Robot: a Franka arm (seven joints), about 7 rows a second.
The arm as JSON. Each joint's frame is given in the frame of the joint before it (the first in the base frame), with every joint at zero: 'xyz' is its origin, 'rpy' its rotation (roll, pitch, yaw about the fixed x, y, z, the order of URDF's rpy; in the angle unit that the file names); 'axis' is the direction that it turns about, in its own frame. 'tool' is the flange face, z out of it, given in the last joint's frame.
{
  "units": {
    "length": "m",
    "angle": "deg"
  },
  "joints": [
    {
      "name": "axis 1",
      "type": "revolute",
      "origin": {
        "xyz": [
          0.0,
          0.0,
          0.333
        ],
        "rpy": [
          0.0,
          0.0,
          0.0
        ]
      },
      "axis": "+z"
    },
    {
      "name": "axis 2",
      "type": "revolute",
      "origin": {
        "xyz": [
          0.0,
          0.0,
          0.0
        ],
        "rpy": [
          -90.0,
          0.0,
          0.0
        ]
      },
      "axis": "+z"
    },
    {
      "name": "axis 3",
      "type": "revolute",
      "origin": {
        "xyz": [
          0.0,
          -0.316,
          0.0
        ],
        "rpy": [
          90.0,
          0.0,
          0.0
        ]
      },
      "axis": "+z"
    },
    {
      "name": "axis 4",
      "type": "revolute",
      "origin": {
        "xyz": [
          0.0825,
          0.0,
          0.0
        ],
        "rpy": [
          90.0,
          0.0,
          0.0
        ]
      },
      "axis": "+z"
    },
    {
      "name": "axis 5",
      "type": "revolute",
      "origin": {
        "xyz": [
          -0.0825,
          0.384,
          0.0
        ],
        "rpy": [
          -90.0,
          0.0,
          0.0
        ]
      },
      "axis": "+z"
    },
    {
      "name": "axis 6",
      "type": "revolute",
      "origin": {
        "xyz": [
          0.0,
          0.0,
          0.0
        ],
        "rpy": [
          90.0,
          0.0,
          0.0
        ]
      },
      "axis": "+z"
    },
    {
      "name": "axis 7",
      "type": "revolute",
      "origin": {
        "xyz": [
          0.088,
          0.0,
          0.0
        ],
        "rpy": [
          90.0,
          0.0,
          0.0
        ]
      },
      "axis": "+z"
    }
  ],
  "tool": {
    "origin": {
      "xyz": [
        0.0,
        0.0,
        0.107
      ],
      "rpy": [
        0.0,
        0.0,
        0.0
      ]
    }
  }
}
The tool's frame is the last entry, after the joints.
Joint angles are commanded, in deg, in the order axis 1, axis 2, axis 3, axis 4, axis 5, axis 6, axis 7. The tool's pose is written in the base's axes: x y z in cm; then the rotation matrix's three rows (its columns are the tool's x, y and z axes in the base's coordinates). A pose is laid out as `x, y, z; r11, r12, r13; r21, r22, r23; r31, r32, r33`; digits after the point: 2 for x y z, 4 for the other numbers.
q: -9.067 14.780 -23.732 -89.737 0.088 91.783 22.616
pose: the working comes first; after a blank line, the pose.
Where each joint sits with the arm in this pose, in the base's axes (m; each line is computed from the numbers above, not from the rounded line before):
axis 1: 0.0000 0.0000 0.3330
axis 2: 0.0000 0.0000 0.3330
axis 3: 0.0796 -0.0127 0.6385
axis 4: 0.1465 -0.0570 0.6193
axis 5: 0.4787 -0.2664 0.6112
axis 6: 0.4787 -0.2664 0.6112
axis 7: 0.5508 -0.3137 0.5937
the tool: 0.5270 -0.3113 0.4894

52.70, -31.13, 48.94; 0.5527, -0.8032, -0.2220; -0.8207, -0.5709, 0.0223; -0.1447, 0.1699, -0.9748
